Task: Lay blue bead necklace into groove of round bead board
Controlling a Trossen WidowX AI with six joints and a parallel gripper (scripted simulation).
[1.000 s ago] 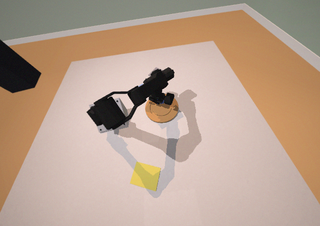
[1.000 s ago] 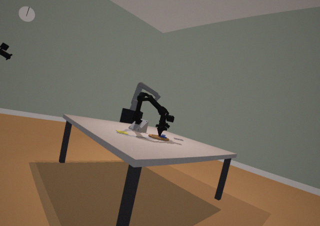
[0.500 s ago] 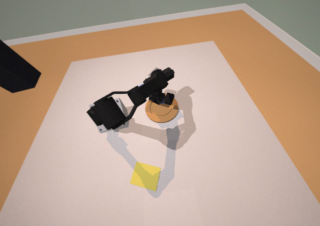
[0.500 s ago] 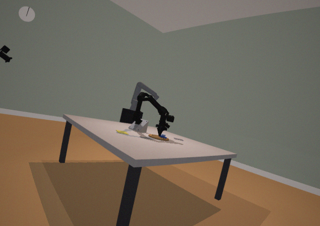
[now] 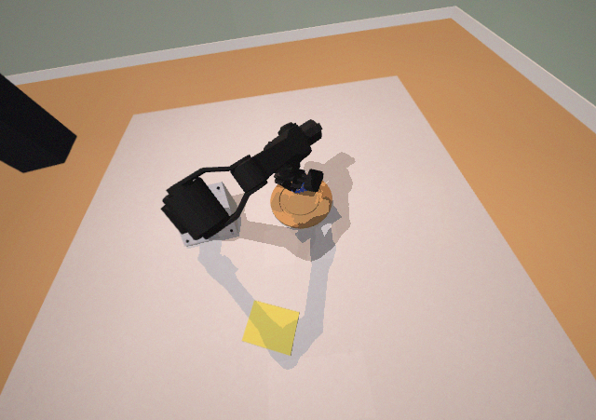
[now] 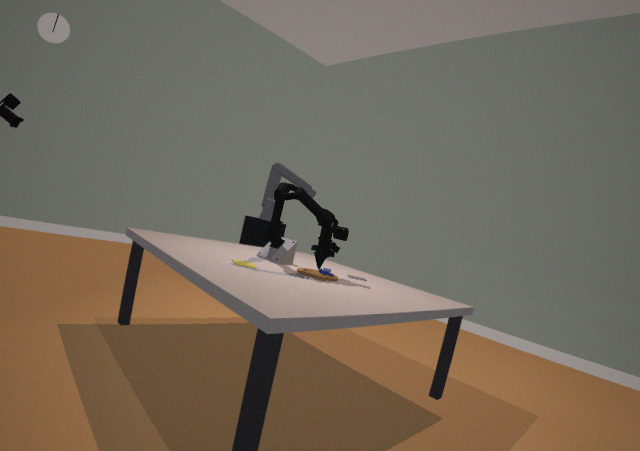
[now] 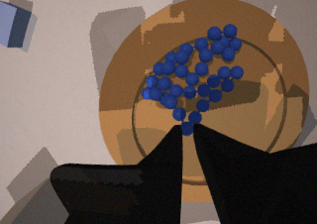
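Now: the round bead board 2 cm ahead of my gripper tip, 2 cm to the right of it and 2 cm below it. The rest, counted from my gripper tip: yellow square patch (14 cm behind, 35 cm to the right, 3 cm below); flat grey tile (6 cm ahead, 28 cm to the left, 3 cm below); light blue cube (7 cm behind, 17 cm to the left, 2 cm below).
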